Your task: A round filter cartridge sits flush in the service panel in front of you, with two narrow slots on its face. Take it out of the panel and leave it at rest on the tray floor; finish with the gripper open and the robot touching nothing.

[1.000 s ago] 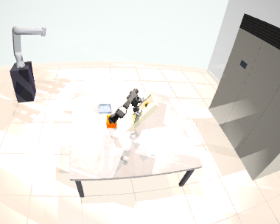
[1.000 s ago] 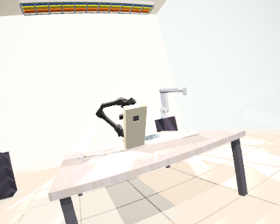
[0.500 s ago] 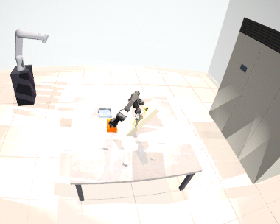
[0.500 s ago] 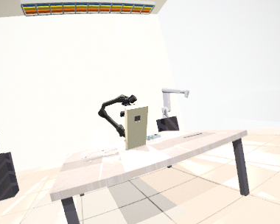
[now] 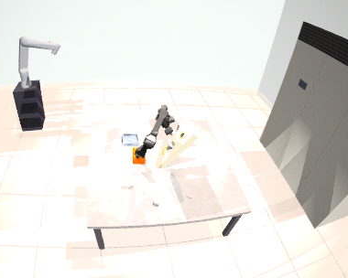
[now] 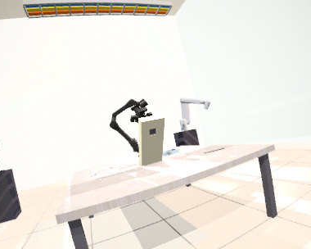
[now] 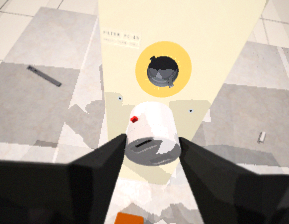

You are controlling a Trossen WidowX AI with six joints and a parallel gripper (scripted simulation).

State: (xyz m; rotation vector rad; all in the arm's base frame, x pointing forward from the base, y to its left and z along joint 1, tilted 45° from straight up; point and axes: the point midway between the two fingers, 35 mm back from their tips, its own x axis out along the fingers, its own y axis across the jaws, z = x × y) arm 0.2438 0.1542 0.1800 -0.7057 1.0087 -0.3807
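Right now my gripper tip is 310 mm above the shallow bluish tray, 300 mm to the right of it and 270 mm past it. Also, from my gripper tip: white round filter cartridge right at my gripper tip.
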